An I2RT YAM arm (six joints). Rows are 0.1 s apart.
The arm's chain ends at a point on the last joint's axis. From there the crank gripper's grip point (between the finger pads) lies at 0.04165 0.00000 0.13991 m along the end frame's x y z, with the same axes.
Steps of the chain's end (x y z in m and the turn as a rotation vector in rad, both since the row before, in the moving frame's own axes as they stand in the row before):
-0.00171, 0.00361, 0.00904, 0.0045, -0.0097, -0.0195
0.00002, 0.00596, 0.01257, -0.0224, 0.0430, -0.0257
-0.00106, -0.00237, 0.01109, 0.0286, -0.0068, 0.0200
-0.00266, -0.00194, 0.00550, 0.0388, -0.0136, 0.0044
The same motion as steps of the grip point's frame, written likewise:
-0.00308, 0.00218, 0.00943, 0.0045, -0.0097, -0.0195
0.00602, 0.00793, 0.01063, -0.0224, 0.0430, -0.0257
-0.00198, -0.00555, 0.01132, 0.0286, -0.0068, 0.0200
-0.00455, -0.00720, 0.00595, 0.0388, -0.0136, 0.0044

